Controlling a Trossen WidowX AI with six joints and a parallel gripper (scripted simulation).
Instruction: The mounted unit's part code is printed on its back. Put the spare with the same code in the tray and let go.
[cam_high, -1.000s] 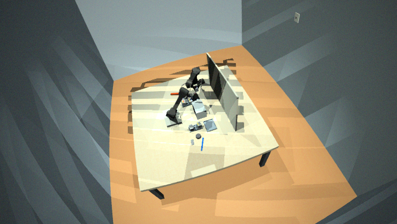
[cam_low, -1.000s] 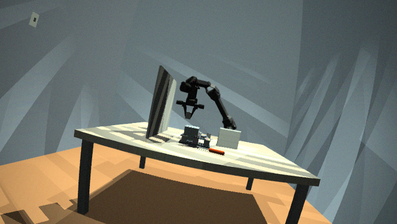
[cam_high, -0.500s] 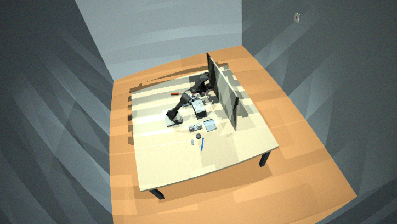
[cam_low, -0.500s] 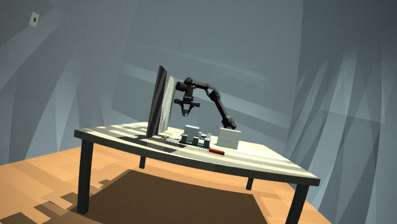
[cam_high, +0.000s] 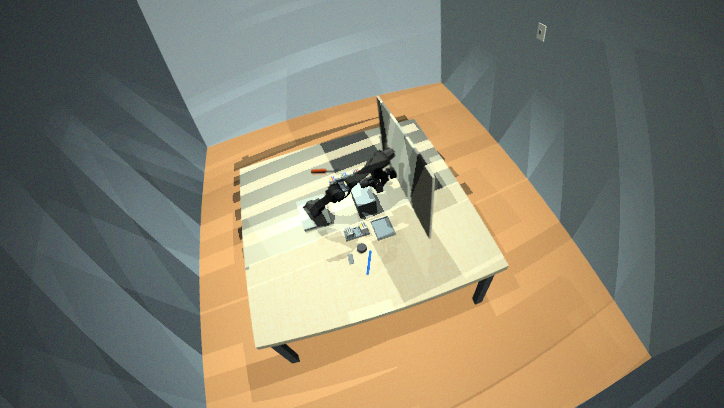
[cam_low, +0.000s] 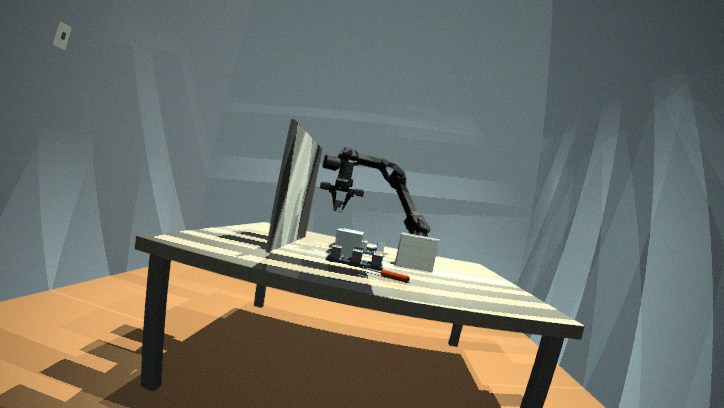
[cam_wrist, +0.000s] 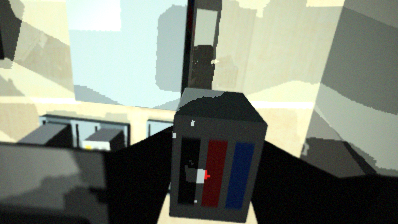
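The grey tray lies 170 mm below my gripper tip, 120 mm to the right of it and 40 mm behind it. The rest, counted from my gripper tip: spare block: 20 mm above; panel: 170 mm ahead, 60 mm to the left, 50 mm above; mounted unit: 120 mm below, 80 mm to the left, 70 mm behind.
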